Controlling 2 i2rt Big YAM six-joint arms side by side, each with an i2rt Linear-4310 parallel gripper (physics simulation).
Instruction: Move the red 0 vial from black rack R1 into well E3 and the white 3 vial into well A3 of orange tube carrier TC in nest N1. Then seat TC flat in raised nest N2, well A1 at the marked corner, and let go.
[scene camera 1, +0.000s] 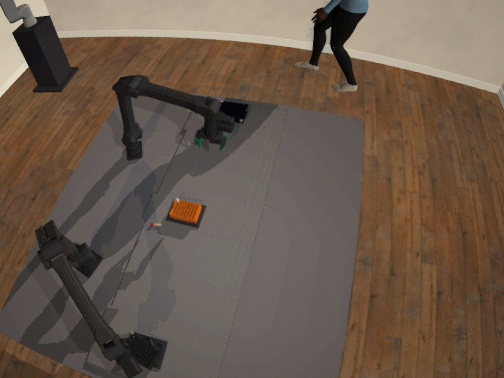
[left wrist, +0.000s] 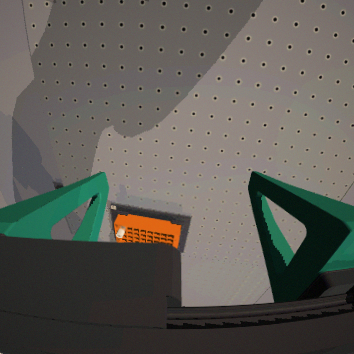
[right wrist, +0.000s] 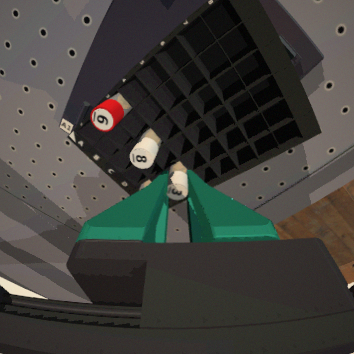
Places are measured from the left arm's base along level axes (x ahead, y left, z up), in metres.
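Pixels of known places: left gripper, between the fingertips: (scene camera 1: 210, 148) (left wrist: 177, 179); right gripper, between the fingertips: (right wrist: 177, 177); left arm's base, origin of its link: (scene camera 1: 134, 151); right arm's base, origin of its link: (scene camera 1: 90, 264).
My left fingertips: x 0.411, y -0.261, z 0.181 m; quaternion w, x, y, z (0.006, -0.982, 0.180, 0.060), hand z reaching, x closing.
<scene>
Ahead of a thing's pixels: the offset from my left fingertips to its top centre. "pt": to the spot under its first point.
My right gripper (right wrist: 177, 177) is shut on the white 3 vial {dx -0.481, dy -0.839, dz -0.106 m} (right wrist: 177, 186), which leans at the edge of the black rack (right wrist: 280, 55) (scene camera 1: 161, 346). In scene camera 1 the arm hides the right fingertips. A white 8 vial {dx -0.464, dy -0.817, dz -0.107 m} (right wrist: 145, 151) and a red vial {dx -0.447, dy -0.796, dz -0.108 m} (right wrist: 107, 114) marked 6 or 9 stand in the rack. The orange tube carrier {dx -0.171, dy -0.216, dz -0.132 m} (scene camera 1: 186, 212) (left wrist: 150, 224) sits in a dark nest {pt dx -0.092, dy -0.242, dz -0.165 m} (scene camera 1: 203, 214) (left wrist: 185, 231), with a white-capped vial {dx -0.197, dy -0.165, dz -0.113 m} (scene camera 1: 177, 200) (left wrist: 121, 232) at one corner. A small red-capped vial {dx -0.320, dy -0.247, dz -0.153 m} (scene camera 1: 155, 225) lies beside the nest. My left gripper (scene camera 1: 211, 146) (left wrist: 177, 179) is open, above the table.
A pale piece {dx -0.502, dy -0.821, dz -0.106 m} (right wrist: 145, 184) shows beside the right gripper's finger, mostly hidden. A dark blue-black fixture {dx +0.170, dy +0.382, dz -0.116 m} (scene camera 1: 235, 111) stands behind the left arm. Another dark plate (scene camera 1: 92, 262) lies by the right arm's elbow. A person (scene camera 1: 345, 40) stands beyond the mat.
</scene>
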